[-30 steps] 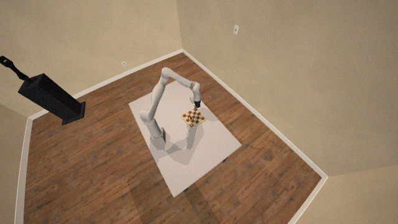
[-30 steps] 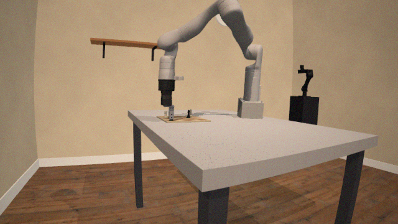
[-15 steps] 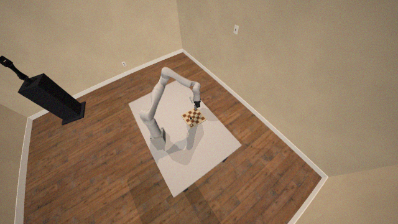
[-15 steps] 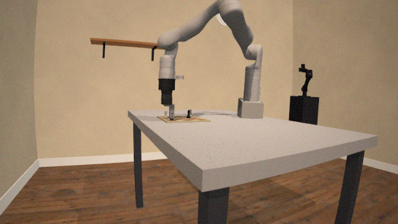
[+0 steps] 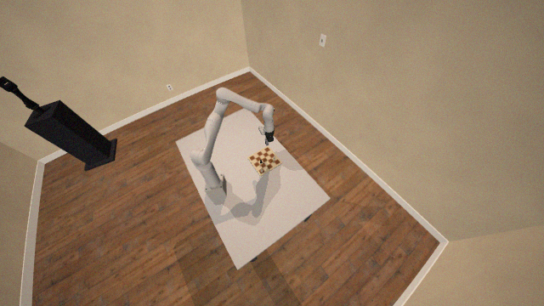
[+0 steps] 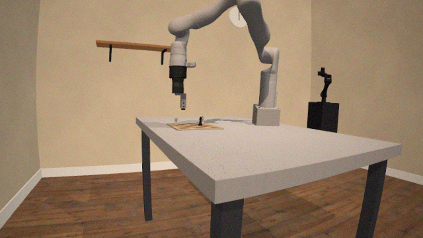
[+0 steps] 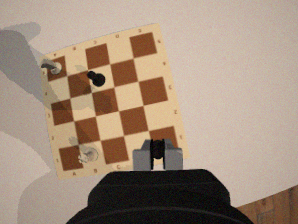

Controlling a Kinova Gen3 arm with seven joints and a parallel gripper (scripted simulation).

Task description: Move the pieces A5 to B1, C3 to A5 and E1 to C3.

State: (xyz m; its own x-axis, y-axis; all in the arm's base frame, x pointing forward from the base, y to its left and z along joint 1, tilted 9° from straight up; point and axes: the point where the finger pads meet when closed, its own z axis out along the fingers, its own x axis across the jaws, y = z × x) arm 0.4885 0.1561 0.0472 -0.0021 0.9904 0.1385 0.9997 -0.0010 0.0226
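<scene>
My hand is 110 mm above the chessboard, 80 mm to the left of it and 60 mm past it.
</scene>
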